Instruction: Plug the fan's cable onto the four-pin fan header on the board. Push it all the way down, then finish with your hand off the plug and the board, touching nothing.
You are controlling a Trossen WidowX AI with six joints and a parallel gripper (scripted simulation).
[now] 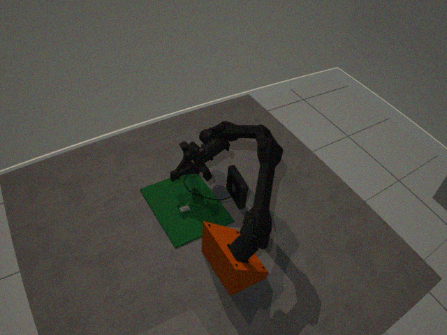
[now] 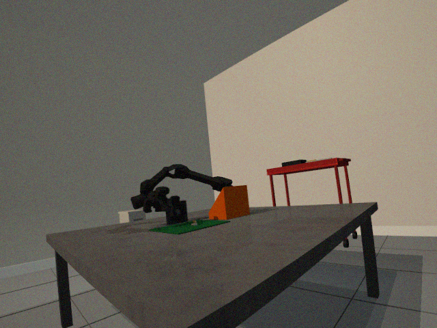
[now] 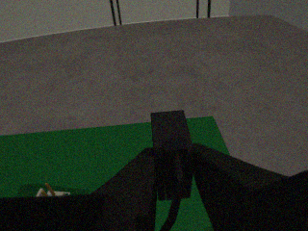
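My gripper tip is 10 cm above the green board and 9 cm past it. Round my gripper tip: black plug: 1 cm to the left, 1 cm below; white-framed fan header: 11 cm behind, 9 cm below, 1 cm to the left; black fan: 19 cm to the right, 12 cm behind, 3 cm below.
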